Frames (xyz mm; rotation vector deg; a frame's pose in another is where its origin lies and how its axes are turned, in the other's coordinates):
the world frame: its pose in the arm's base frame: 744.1 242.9 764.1 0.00 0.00 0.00
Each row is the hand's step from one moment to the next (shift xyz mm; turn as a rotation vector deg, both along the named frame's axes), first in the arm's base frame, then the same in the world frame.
Working: the arm's base frame: its pose in the world frame: -744.1 -242.9 -764.1 0.00 0.00 0.00

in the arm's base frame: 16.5 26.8 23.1 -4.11 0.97 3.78
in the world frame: 16.5 26.8 23.1 -4.11 0.97 3.78
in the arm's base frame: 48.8 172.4 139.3 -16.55 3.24 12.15
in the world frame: 48.8 172.4 139.3 -16.55 3.24 12.15
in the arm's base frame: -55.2 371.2 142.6 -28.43 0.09 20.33
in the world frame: -55.2 371.2 142.6 -28.43 0.09 20.33
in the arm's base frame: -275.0 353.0 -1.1 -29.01 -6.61 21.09
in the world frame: -275.0 353.0 -1.1 -29.01 -6.61 21.09
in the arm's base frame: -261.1 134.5 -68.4 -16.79 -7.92 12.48
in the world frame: -261.1 134.5 -68.4 -16.79 -7.92 12.48
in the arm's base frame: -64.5 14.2 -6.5 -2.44 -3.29 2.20
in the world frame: -64.5 14.2 -6.5 -2.44 -3.29 2.20
